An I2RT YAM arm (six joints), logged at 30 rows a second.
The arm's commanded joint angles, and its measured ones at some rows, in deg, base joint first. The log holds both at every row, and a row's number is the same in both.
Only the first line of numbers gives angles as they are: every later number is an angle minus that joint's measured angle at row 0.
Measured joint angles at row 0: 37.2, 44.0, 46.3, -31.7, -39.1, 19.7
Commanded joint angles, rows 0 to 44: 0.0, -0.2, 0.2, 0.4, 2.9, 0.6; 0.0, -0.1, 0.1, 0.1, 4.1, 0.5; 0.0, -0.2, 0.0, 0.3, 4.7, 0.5; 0.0, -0.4, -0.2, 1.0, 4.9, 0.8; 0.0, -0.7, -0.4, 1.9, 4.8, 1.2; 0.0, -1.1, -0.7, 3.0, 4.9, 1.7; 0.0, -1.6, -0.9, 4.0, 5.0, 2.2; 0.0, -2.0, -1.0, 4.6, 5.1, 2.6; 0.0, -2.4, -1.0, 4.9, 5.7, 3.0; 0.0, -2.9, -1.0, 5.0, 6.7, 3.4; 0.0, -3.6, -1.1, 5.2, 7.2, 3.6; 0.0, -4.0, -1.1, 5.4, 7.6, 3.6; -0.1, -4.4, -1.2, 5.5, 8.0, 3.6; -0.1, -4.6, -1.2, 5.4, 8.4, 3.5; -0.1, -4.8, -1.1, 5.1, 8.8, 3.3; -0.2, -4.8, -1.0, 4.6, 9.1, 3.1; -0.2, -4.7, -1.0, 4.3, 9.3, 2.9; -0.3, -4.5, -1.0, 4.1, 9.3, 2.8; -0.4, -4.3, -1.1, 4.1, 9.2, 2.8; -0.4, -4.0, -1.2, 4.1, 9.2, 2.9; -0.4, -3.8, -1.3, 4.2, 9.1, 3.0; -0.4, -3.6, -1.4, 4.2, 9.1, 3.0; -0.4, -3.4, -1.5, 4.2, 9.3, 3.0; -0.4, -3.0, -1.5, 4.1, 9.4, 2.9; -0.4, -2.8, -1.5, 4.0, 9.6, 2.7; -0.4, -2.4, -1.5, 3.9, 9.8, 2.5; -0.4, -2.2, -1.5, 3.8, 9.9, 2.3; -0.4, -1.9, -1.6, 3.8, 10.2, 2.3; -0.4, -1.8, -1.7, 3.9, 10.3, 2.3; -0.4, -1.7, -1.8, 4.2, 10.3, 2.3; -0.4, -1.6, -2.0, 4.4, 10.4, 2.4; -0.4, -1.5, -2.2, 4.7, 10.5, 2.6; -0.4, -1.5, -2.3, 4.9, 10.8, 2.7; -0.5, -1.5, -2.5, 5.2, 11.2, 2.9; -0.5, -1.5, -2.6, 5.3, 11.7, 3.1; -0.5, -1.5, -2.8, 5.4, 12.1, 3.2; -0.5, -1.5, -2.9, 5.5, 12.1, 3.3; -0.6, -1.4, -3.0, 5.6, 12.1, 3.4; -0.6, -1.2, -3.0, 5.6, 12.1, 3.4; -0.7, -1.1, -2.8, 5.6, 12.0, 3.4; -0.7, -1.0, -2.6, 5.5, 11.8, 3.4; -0.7, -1.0, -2.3, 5.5, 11.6, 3.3; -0.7, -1.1, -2.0, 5.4, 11.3, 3.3; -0.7, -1.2, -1.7, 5.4, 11.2, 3.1; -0.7, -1.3, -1.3, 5.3, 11.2, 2.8
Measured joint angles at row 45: -0.6, -0.8, -3.1, 2.0, 11.1, 3.5
